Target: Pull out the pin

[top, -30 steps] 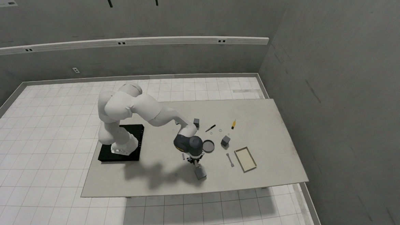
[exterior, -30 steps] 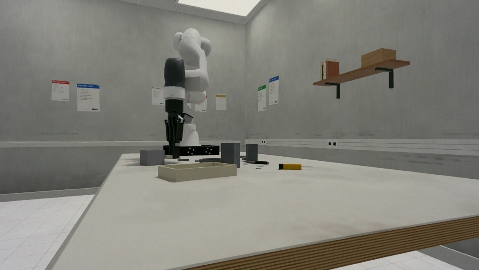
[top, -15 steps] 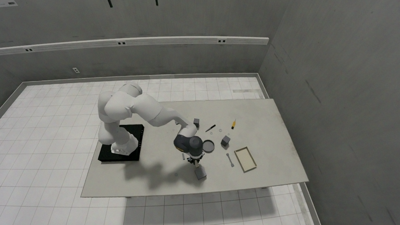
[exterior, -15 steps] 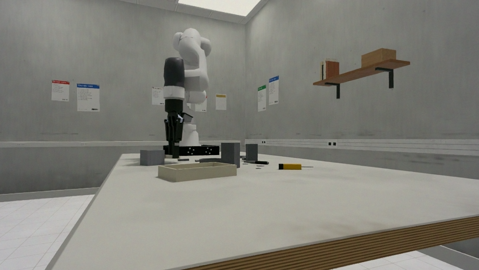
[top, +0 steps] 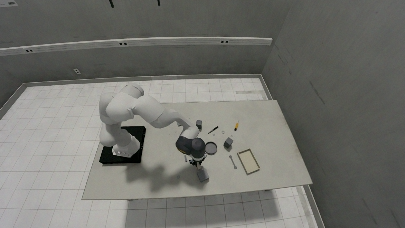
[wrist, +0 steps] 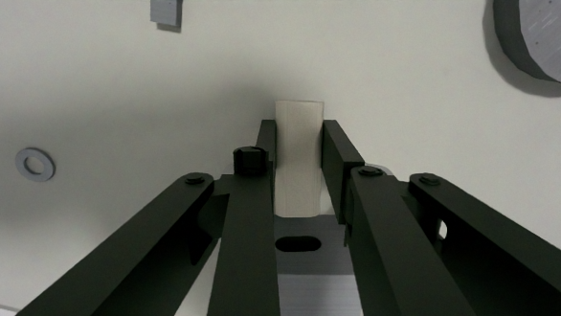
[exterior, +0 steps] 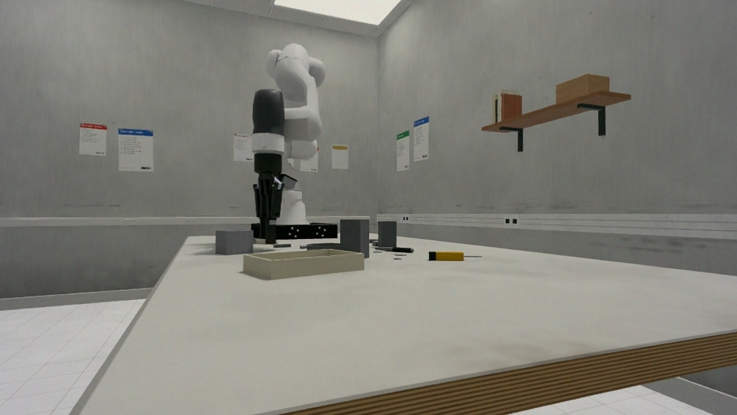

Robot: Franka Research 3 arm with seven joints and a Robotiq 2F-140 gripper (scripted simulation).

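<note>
Now: hand 10 cm past the flat grey bar, 6 cm to the right of it and 5 cm above it. Also, from my hand: wrench: 29 cm ahead, 5 cm below; short rod: 3 cm behind, 13 cm to the left, 5 cm below; round dish: 12 cm ahead, 14 cm to the left, 4 cm below.
</note>
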